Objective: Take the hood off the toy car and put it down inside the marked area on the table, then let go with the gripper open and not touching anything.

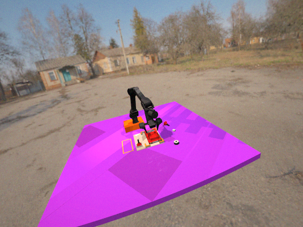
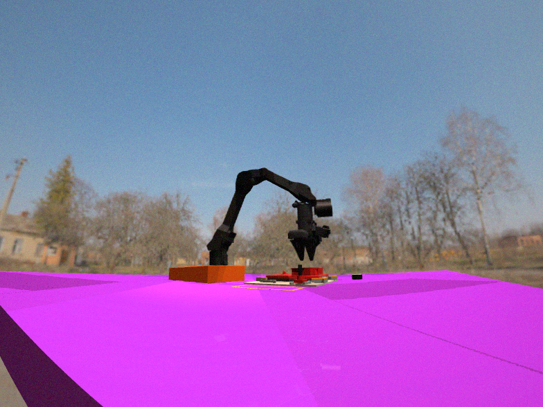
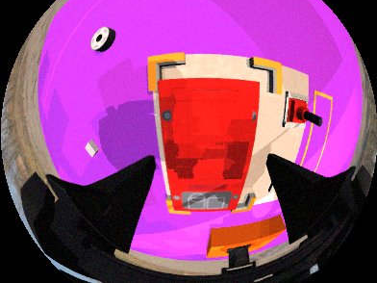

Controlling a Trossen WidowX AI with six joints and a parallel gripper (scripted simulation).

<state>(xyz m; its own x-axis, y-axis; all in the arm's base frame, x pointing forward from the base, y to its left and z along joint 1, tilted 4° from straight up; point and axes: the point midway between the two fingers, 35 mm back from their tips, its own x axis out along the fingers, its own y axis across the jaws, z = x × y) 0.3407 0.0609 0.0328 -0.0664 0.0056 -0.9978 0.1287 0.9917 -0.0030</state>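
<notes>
The red hood lies 30 mm below my gripper tip. From my gripper tip the other things lie so: white wheel: 160 mm ahead, 130 mm to the left, 70 mm below; white baseplate: 60 mm below, 30 mm to the right, 30 mm behind; white piece: 200 mm to the left, 70 mm below, 10 mm behind.
</notes>
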